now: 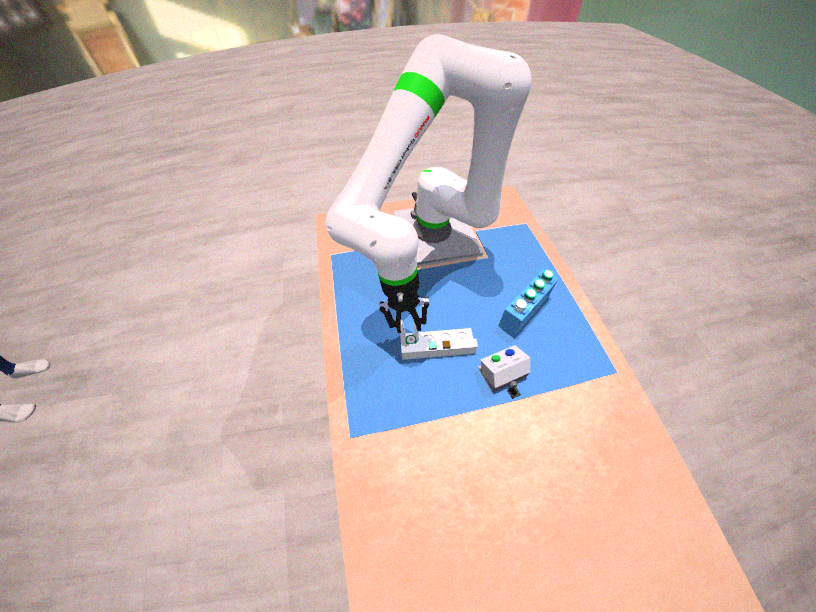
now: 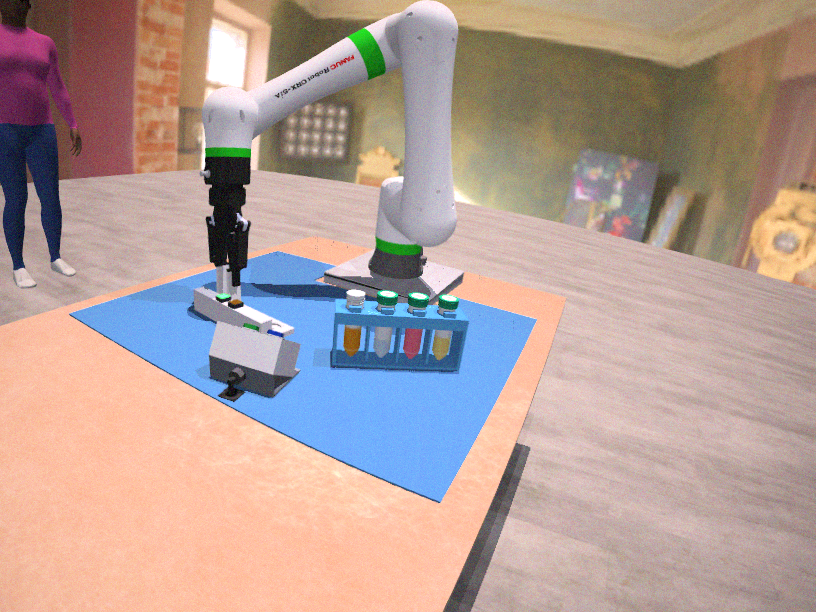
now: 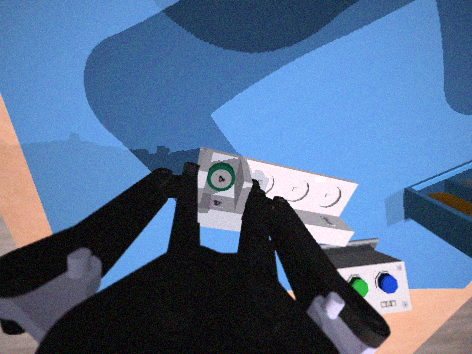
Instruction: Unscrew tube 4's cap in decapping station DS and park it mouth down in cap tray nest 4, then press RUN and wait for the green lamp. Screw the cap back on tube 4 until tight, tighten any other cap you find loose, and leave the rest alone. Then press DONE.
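Frame: origin at the arm's base, x ahead, y left, z up, level; centimetres.
Where they show: gripper, fingertip midpoint: [image 1: 410,336] [image 3: 224,166]; arm's base, link origin: [image 1: 432,229] [image 2: 395,268].
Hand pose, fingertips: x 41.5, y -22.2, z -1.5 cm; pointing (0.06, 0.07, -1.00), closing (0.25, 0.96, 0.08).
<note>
Each offset is from my fingertips to the top centre of the thing. Level surfaces: height alone.
Tube 4's cap @[dx +1.4, dy -0.4, dz +0.7 cm] [image 3: 220,178] [image 1: 409,338], white with a green ring and a "4" on top, sits at the left end of the white cap tray [image 3: 328,237] [image 1: 463,347] [image 2: 204,302], in nest 4. My gripper [image 3: 224,166] [image 1: 409,330] [image 2: 227,288] points straight down there, its pale fingertip pads pressed against both sides of the cap. The blue tube rack [image 1: 531,301] [image 2: 398,336] stands to the right. Tube 4 [image 1: 520,305] [image 2: 355,298] at its end shows a bare white neck. The other three tubes wear green caps. The grey control box @[dx +19.1, dy +21.6, dz +7.0 cm] [image 1: 504,368] [image 2: 251,358] carries a green button @[dx +17.0, dy +19.2, dz +6.1 cm] [image 3: 358,286] and a blue button @[dx +16.7, dy +23.7, dz +6.1 cm] [image 3: 388,283].
Everything stands on a blue mat @[dz -1.4 cm] [image 1: 421,401] [image 2: 368,421] on the tan table @[dz -1.7 cm] [image 1: 514,514]. The arm's base plate [image 1: 454,247] is behind the tray. A person [image 2: 29,131] stands far off at the left.
</note>
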